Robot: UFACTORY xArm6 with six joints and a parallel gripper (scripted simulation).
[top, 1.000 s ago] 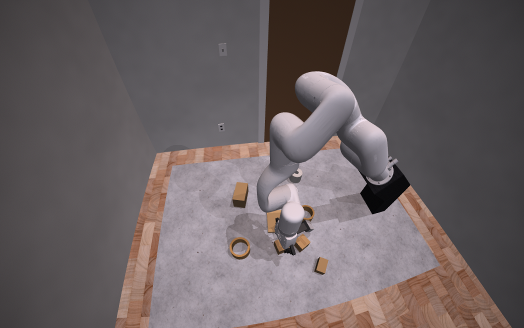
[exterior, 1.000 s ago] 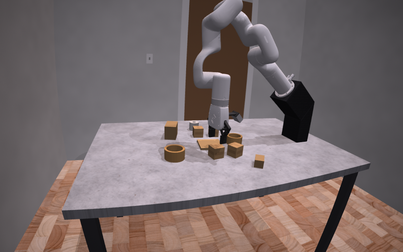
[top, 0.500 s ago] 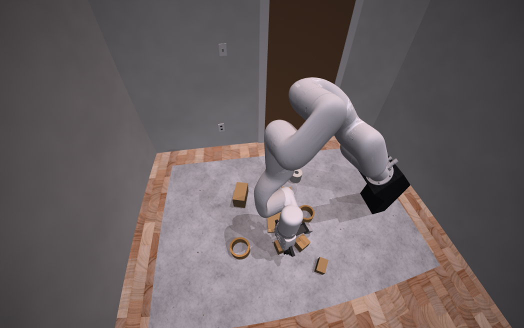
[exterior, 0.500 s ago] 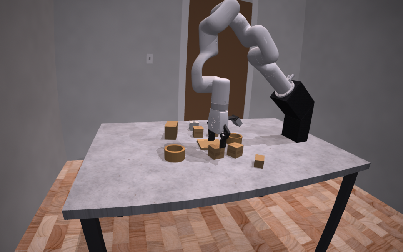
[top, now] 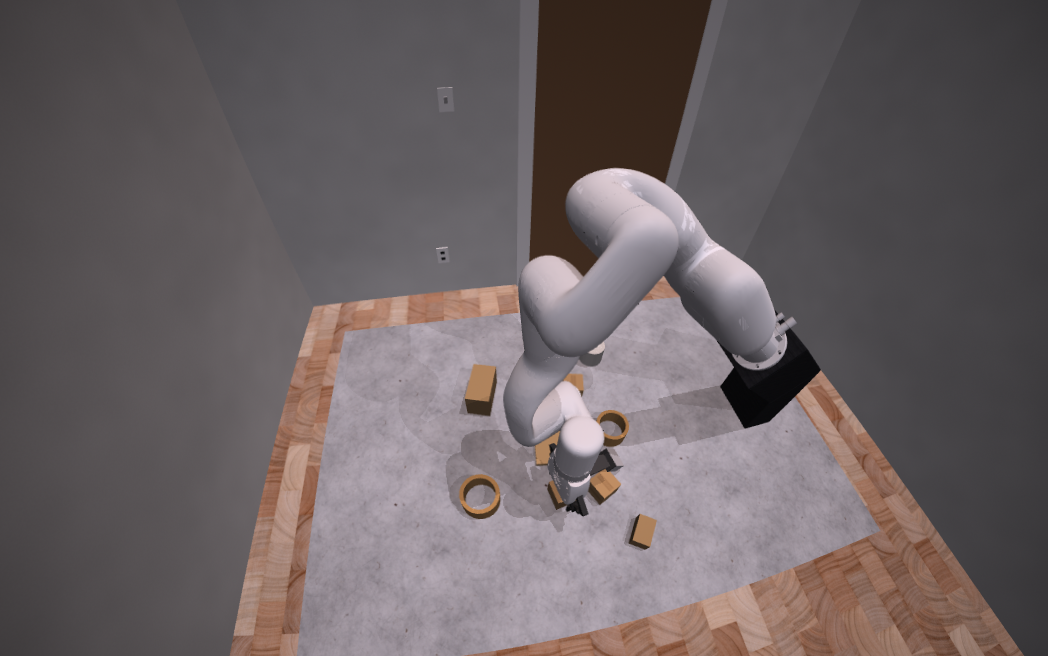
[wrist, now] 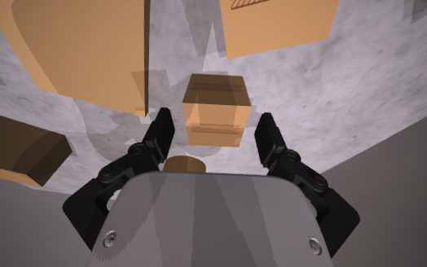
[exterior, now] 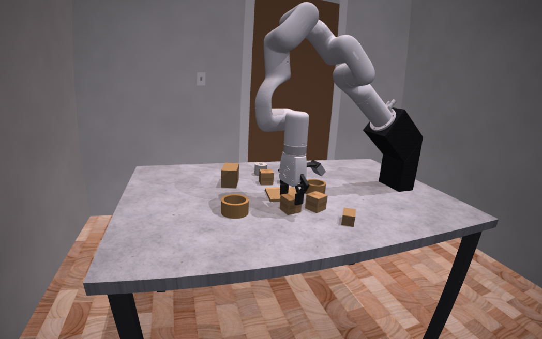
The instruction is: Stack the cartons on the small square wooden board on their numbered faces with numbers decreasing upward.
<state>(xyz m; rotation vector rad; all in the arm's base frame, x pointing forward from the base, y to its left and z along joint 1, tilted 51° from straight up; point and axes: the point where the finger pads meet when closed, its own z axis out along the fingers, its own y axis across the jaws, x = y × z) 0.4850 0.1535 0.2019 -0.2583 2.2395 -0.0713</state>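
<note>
The board lies 1 cm behind my hand, 14 cm to the right of it and 5 cm below it. Round my hand: plain carton (17 cm ahead, 30 cm to the right, 2 cm below); brown cube (17 cm behind, 12 cm to the left, 3 cm below).
</note>
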